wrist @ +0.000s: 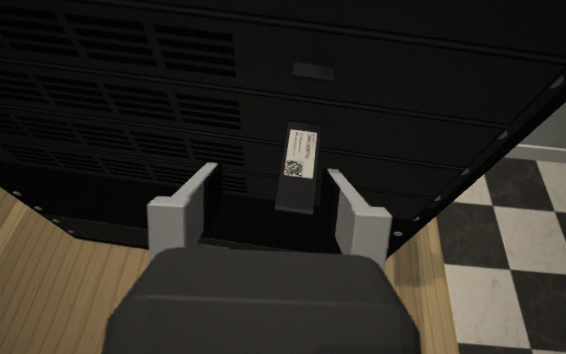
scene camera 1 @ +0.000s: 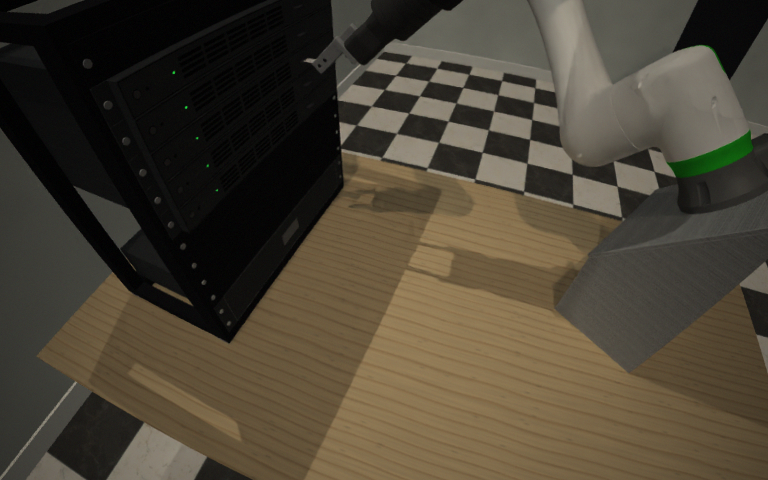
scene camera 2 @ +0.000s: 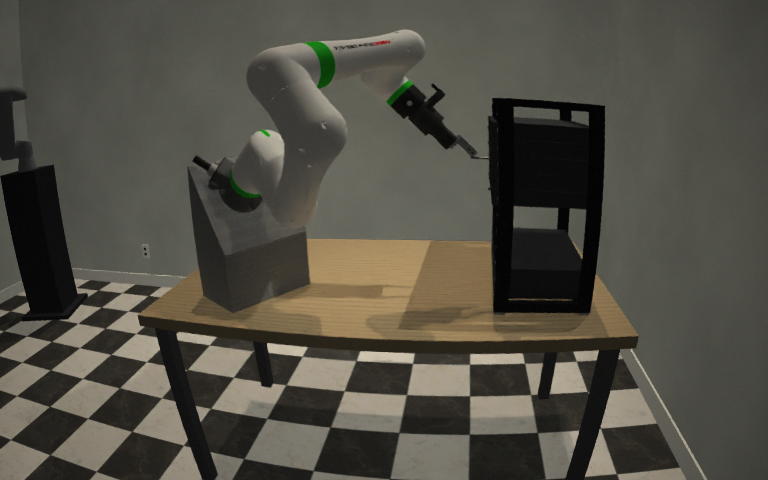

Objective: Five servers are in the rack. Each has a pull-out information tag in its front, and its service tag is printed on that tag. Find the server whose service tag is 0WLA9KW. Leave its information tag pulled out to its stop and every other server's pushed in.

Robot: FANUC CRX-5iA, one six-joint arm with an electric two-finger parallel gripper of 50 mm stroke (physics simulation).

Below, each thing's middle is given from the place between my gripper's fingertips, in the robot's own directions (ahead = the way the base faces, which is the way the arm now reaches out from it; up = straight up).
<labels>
My gripper is now 200 mm short of the black rack (scene camera 1: 226, 149), 130 mm above it and 20 mm to the right of it.
</labels>
